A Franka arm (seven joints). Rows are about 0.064 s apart.
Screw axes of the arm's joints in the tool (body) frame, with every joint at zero. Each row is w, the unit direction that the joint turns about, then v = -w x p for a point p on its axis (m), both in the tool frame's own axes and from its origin. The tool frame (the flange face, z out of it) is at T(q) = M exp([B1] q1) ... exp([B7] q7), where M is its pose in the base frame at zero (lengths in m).
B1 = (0, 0, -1, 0.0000, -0.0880, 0.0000)
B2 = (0, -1, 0, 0.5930, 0.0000, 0.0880)
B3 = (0, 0, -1, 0.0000, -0.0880, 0.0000)
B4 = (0, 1, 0, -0.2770, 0.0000, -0.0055)
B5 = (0, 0, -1, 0.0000, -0.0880, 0.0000)
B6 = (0, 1, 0, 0.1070, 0.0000, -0.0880)
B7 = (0, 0, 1, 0.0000, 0.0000, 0.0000)
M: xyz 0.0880 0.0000 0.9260 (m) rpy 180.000 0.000 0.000 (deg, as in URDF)
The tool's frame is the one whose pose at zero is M.
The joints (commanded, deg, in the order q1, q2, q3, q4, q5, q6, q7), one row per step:
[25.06, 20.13, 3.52, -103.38, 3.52, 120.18, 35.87]
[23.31, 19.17, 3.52, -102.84, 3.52, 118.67, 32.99]
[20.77, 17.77, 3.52, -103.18, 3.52, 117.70, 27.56]
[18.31, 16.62, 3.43, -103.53, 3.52, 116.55, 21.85]
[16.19, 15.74, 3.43, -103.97, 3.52, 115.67, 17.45]
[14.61, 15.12, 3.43, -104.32, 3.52, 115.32, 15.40]
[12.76, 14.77, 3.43, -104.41, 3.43, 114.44, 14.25]
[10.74, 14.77, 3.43, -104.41, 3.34, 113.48, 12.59]
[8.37, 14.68, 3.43, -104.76, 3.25, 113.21, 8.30]
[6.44, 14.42, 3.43, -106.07, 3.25, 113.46, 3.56]
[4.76, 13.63, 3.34, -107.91, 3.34, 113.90, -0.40]
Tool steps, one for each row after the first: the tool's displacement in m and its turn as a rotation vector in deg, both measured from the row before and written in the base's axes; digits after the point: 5 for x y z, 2 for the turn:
[0.00810, -0.01738, 0.01268, 0.24, -0.11, 1.22]
[0.00827, -0.02673, 0.01132, 0.44, -0.33, 2.94]
[0.00663, -0.02707, 0.00813, 0.28, 0.05, 3.23]
[0.00410, -0.02278, 0.00481, 0.20, 0.21, 2.33]
[0.00298, -0.01686, 0.00341, 0.13, -0.02, 0.49]
[0.00355, -0.01964, 0.00182, -0.14, 0.52, -0.60]
[0.00386, -0.02132, -0.00131, -0.12, 0.84, -0.26]
[0.00376, -0.02511, -0.00217, 0.30, 0.31, 1.95]
[-0.00115, -0.02093, -0.00719, 0.42, 0.57, 2.77]
[-0.00452, -0.01920, -0.00546, 0.44, 0.42, 2.10]

